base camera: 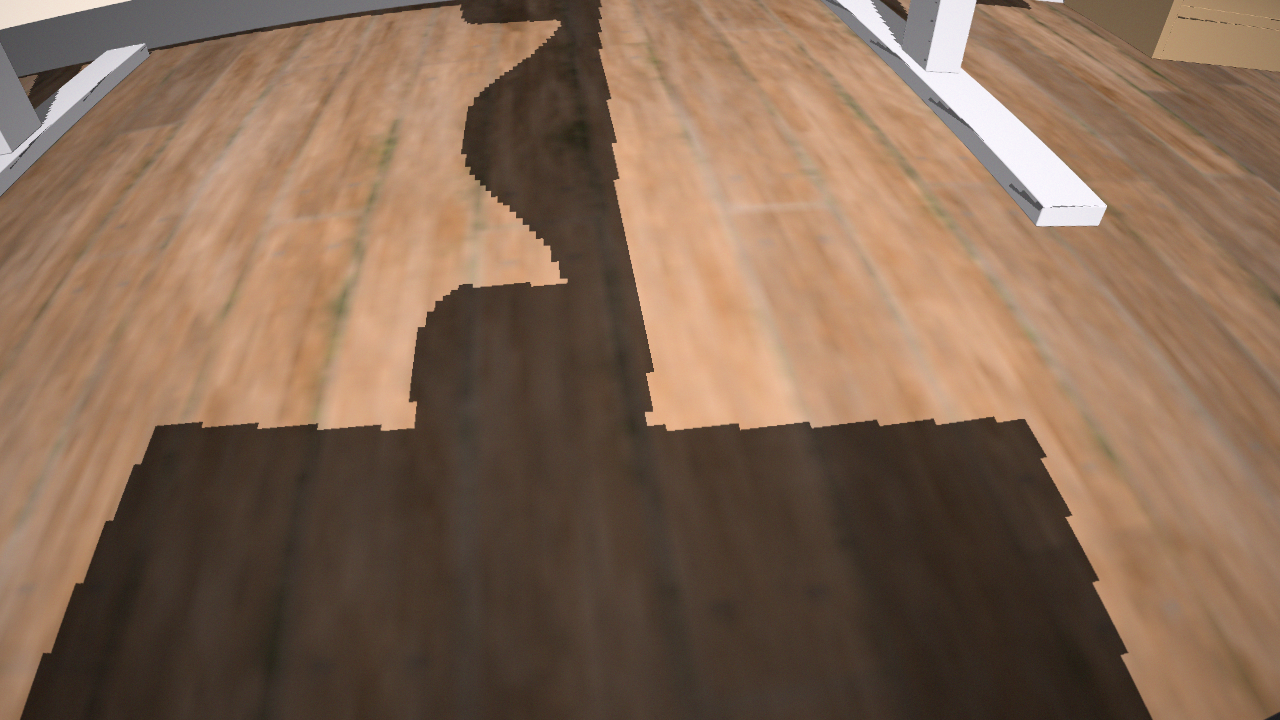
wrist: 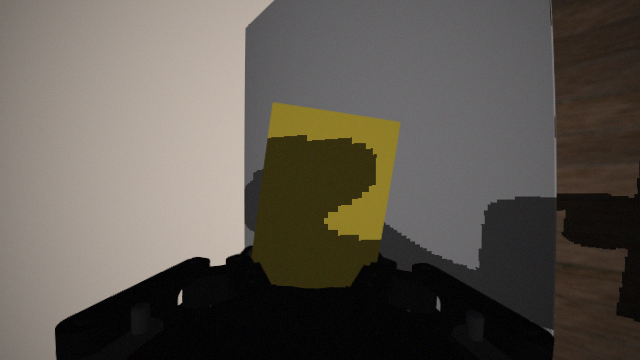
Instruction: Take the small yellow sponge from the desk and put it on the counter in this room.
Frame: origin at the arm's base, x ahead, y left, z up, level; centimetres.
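Seen in the pictures: gripper, between the fingertips: point(wrist: 312, 254).
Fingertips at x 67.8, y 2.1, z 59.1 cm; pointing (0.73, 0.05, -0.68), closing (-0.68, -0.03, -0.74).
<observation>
A point is followed by its place in that frame.
The yellow sponge point(wrist: 320, 175) {y -3.5, x 64.6, z 61.9 cm} is held between the fingers of my gripper point(wrist: 312, 254) {y 2.1, x 67.8, z 59.1 cm} in the wrist view, partly in shadow, and sticks out beyond the fingertips, tilted slightly. Its near end is hidden by the fingers. Beyond it shows a flat grey top point(wrist: 450, 115) {y -12.4, x 68.8, z 32.3 cm}; it may be the desk, and I cannot tell how high the sponge is over it. White desk feet point(base camera: 1011, 134) point(base camera: 85, 98) {y 82.0, x 100.0, z -37.7 cm} stand at the upper right and upper left of the base view. I cannot make out the counter for certain in either view. The gripper does not show in the base view.
A pale wall point(wrist: 120, 125) {y -10.9, x 139.5, z 65.4 cm} borders the grey top on the left in the wrist view, and wooden floor point(wrist: 595, 150) {y -14.0, x 48.9, z -39.7 cm} lies on its right. A grey baseboard point(base camera: 223, 22) {y 71.6, x 127.8, z -37.5 cm} runs along the upper left of the base view. A tan box-like object point(base camera: 1217, 40) {y -104.9, x 120.5, z -35.0 cm} stands at the upper right.
</observation>
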